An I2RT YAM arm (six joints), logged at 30 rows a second.
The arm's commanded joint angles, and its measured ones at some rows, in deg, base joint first. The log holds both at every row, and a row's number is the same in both.
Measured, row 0: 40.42, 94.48, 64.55, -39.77, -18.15, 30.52
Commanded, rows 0 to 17: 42.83, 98.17, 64.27, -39.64, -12.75, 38.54; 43.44, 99.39, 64.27, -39.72, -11.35, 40.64; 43.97, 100.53, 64.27, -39.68, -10.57, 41.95; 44.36, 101.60, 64.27, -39.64, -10.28, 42.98; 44.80, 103.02, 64.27, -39.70, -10.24, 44.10; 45.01, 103.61, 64.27, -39.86, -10.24, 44.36; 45.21, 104.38, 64.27, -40.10, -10.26, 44.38; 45.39, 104.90, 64.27, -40.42, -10.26, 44.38; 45.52, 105.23, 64.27, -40.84, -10.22, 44.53; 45.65, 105.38, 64.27, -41.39, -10.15, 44.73; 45.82, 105.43, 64.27, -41.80, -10.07, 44.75; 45.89, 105.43, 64.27, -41.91, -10.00, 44.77; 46.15, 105.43, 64.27, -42.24, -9.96, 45.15; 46.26, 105.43, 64.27, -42.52, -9.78, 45.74; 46.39, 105.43, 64.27, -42.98, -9.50, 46.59; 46.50, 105.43, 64.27, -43.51, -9.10, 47.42; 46.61, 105.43, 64.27, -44.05, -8.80, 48.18; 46.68, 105.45, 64.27, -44.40, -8.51, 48.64
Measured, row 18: 45.67, 105.49, 64.31, -43.35, -10.41, 45.08
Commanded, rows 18 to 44: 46.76, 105.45, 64.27, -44.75, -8.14, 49.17; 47.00, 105.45, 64.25, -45.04, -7.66, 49.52; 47.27, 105.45, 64.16, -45.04, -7.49, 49.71; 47.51, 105.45, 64.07, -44.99, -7.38, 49.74; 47.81, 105.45, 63.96, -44.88, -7.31, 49.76; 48.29, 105.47, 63.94, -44.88, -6.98, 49.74; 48.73, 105.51, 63.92, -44.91, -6.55, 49.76; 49.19, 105.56, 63.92, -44.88, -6.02, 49.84; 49.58, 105.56, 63.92, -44.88, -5.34, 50.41; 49.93, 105.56, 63.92, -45.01, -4.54, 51.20; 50.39, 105.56, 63.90, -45.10, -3.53, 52.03; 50.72, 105.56, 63.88, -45.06, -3.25, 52.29; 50.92, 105.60, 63.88, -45.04, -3.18, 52.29; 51.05, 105.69, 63.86, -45.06, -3.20, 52.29; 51.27, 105.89, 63.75, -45.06, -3.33, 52.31; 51.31, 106.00, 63.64, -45.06, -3.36, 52.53; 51.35, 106.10, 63.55, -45.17, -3.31, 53.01; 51.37, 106.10, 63.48, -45.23, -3.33, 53.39; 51.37, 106.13, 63.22, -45.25, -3.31, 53.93; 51.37, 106.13, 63.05, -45.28, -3.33, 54.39; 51.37, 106.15, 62.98, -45.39, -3.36, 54.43; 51.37, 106.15, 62.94, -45.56, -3.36, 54.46; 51.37, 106.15, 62.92, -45.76, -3.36, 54.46; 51.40, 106.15, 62.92, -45.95, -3.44, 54.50; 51.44, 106.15, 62.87, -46.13, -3.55, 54.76; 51.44, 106.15, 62.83, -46.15, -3.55, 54.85; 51.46, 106.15, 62.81, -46.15, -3.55, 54.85
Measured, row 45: 51.05, 105.51, 63.48, -45.89, -4.25, 53.89
